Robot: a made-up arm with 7 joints. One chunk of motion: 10 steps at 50 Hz.
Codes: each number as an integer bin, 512 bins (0 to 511) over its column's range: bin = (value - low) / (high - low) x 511, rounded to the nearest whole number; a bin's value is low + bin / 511 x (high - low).
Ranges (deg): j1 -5..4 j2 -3..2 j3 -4..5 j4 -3..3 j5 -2..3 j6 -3..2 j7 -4..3
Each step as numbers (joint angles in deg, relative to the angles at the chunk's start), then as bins.
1 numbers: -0.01 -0.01 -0.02 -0.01 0.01 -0.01 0.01
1 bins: 283 306 226 255 205 306 293
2 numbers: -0.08 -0.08 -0.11 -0.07 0.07 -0.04 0.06
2 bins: 279 298 221 250 212 303 296
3 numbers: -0.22 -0.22 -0.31 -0.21 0.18 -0.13 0.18
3 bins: 271 284 210 238 223 293 305
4 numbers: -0.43 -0.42 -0.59 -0.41 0.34 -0.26 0.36
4 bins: 259 264 194 221 239 280 318
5 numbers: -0.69 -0.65 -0.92 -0.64 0.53 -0.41 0.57
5 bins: 245 240 175 201 259 265 334
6 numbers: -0.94 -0.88 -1.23 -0.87 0.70 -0.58 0.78
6 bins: 231 217 157 181 276 247 349
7 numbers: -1.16 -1.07 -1.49 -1.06 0.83 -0.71 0.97
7 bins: 218 197 143 165 289 234 363
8 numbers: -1.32 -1.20 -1.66 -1.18 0.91 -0.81 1.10
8 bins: 209 184 133 155 297 224 372
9 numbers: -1.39 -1.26 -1.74 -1.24 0.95 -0.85 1.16
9 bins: 205 178 128 150 301 220 377
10 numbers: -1.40 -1.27 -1.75 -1.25 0.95 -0.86 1.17
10 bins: 204 177 128 149 301 219 377
